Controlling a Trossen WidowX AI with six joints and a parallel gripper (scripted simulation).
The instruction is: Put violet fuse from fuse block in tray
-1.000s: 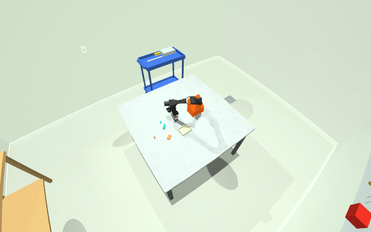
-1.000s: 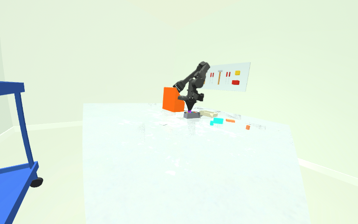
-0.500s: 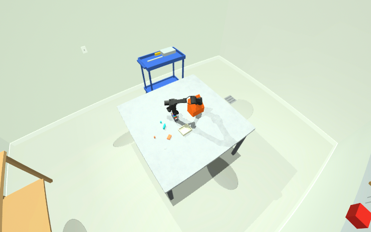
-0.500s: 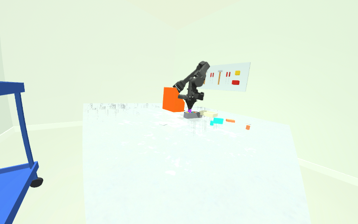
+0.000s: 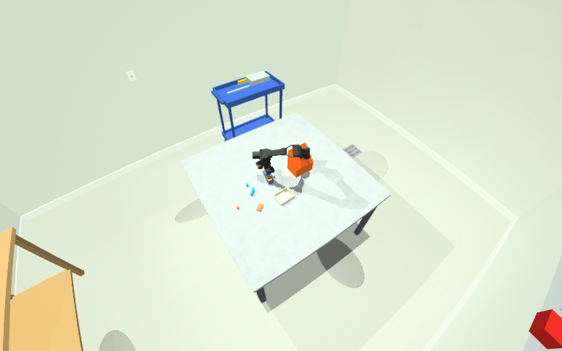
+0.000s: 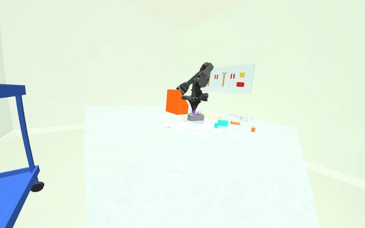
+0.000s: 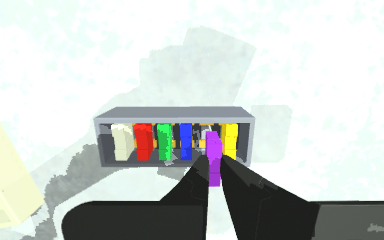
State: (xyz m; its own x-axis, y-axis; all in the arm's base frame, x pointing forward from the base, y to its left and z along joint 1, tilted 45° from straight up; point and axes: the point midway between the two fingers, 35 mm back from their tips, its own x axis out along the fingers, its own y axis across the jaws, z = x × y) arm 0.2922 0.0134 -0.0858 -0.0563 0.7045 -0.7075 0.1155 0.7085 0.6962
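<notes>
Right now the cream tray is 25 cm to the left of my gripper tip, 6 cm below it and 1 cm behind it.
</notes>
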